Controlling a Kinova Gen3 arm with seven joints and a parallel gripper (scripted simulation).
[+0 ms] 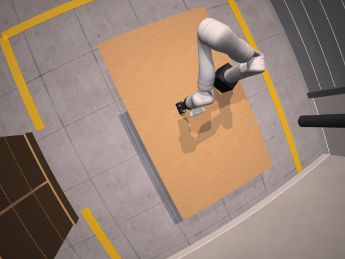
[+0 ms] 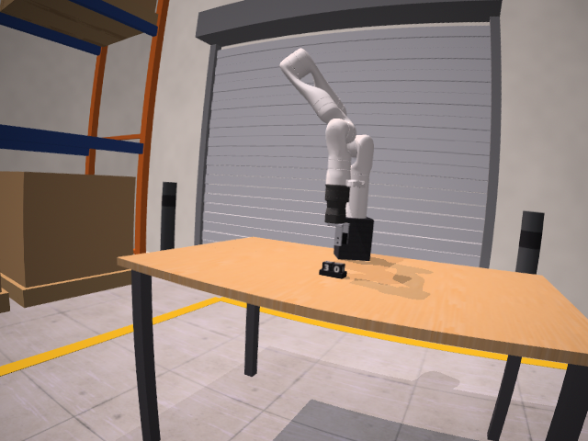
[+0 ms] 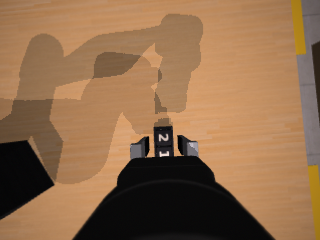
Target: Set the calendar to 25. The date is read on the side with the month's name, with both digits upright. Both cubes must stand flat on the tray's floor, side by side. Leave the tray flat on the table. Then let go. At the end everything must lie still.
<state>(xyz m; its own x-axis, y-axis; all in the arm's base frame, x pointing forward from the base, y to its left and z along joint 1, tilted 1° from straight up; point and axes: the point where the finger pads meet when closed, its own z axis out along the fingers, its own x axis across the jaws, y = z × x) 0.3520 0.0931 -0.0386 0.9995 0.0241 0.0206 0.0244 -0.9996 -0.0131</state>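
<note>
My hand is 9 cm above the black cube and 3 cm to the left of it. The rest, counted from my hand: black tray: 11 cm below, 2 cm to the right.
</note>
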